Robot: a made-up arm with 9 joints. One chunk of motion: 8 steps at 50 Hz.
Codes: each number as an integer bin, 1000 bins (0 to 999) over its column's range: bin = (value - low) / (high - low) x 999, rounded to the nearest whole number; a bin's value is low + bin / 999 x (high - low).
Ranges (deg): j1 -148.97..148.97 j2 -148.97..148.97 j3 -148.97..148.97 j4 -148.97..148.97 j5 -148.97..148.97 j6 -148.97..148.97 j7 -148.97..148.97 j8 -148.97..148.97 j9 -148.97..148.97
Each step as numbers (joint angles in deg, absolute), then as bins.
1 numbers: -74.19 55.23 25.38 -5.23 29.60 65.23 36.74 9.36 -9.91
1 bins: 251 685 585 482 599 718 623 531 466
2 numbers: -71.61 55.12 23.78 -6.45 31.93 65.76 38.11 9.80 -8.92
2 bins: 259 684 579 478 607 720 627 532 470
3 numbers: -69.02 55.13 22.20 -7.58 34.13 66.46 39.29 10.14 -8.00
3 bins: 268 684 574 474 614 722 631 533 473
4 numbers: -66.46 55.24 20.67 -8.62 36.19 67.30 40.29 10.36 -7.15
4 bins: 277 685 569 471 621 725 635 534 476
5 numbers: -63.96 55.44 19.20 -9.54 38.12 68.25 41.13 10.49 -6.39
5 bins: 285 685 564 468 627 728 637 535 478
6 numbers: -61.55 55.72 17.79 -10.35 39.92 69.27 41.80 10.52 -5.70
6 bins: 293 686 559 465 633 732 640 535 480
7 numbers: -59.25 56.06 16.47 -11.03 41.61 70.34 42.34 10.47 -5.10
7 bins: 301 687 555 463 639 735 641 535 482
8 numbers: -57.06 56.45 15.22 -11.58 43.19 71.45 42.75 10.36 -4.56
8 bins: 308 689 551 461 644 739 643 534 484
